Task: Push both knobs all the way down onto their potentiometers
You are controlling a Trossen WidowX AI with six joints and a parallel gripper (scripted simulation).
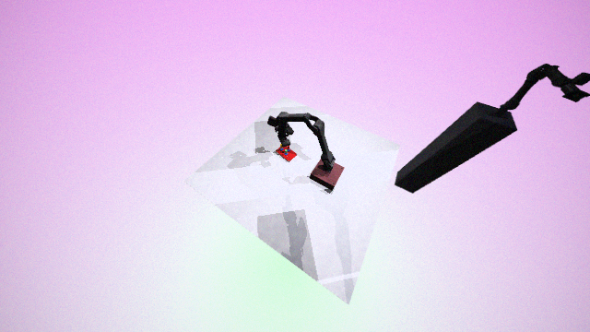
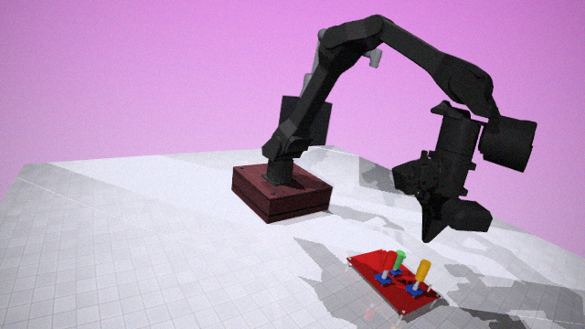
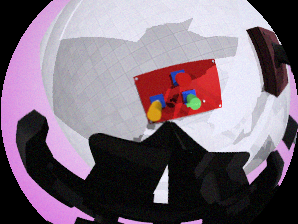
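The yellow knob lies 50 mm below my gripper tip, 20 mm ahead of it and 10 mm to the right of it. From my gripper tip the other things lie so: green knob 60 mm below, 40 mm behind, 10 mm to the left.
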